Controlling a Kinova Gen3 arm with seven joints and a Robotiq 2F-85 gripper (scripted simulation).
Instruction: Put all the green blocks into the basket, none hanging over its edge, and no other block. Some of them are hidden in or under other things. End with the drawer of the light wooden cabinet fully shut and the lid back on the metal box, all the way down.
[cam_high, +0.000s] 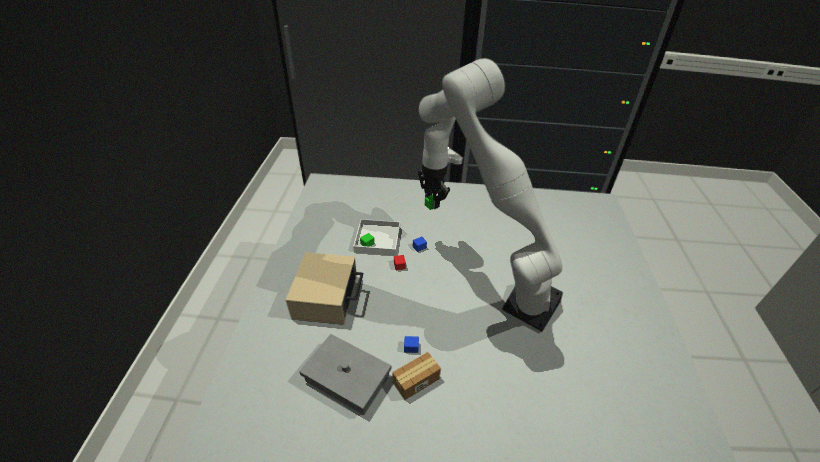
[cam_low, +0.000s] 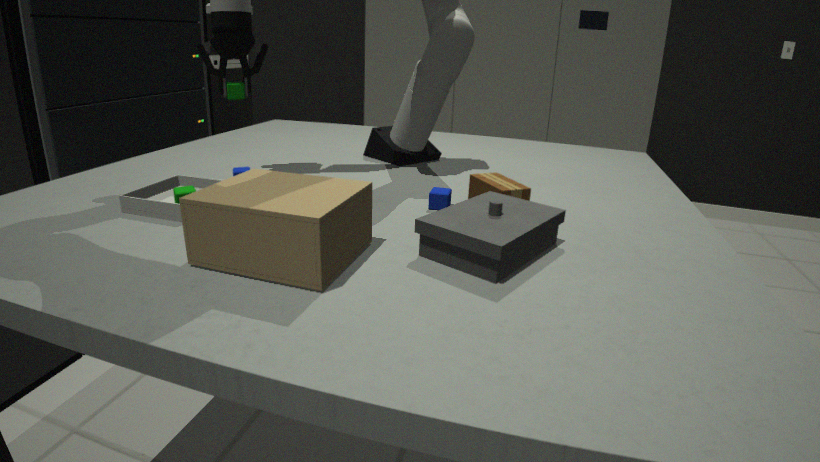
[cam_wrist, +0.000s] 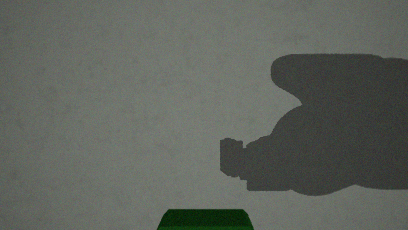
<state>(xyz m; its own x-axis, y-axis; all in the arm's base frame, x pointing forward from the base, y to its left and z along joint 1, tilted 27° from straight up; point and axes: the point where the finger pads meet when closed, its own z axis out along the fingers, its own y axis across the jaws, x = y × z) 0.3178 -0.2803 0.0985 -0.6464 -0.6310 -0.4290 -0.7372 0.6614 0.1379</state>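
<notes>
My gripper is now 180 mm short of the basket, 170 mm above it and 30 mm to the right of it. Round my hand: light wooden cabinet: 320 mm to the left, 250 mm ahead, 140 mm below; cabinet drawer: 320 mm to the left, 240 mm ahead, 150 mm below; red block: 170 mm below, 130 mm to the left, 70 mm ahead.
</notes>
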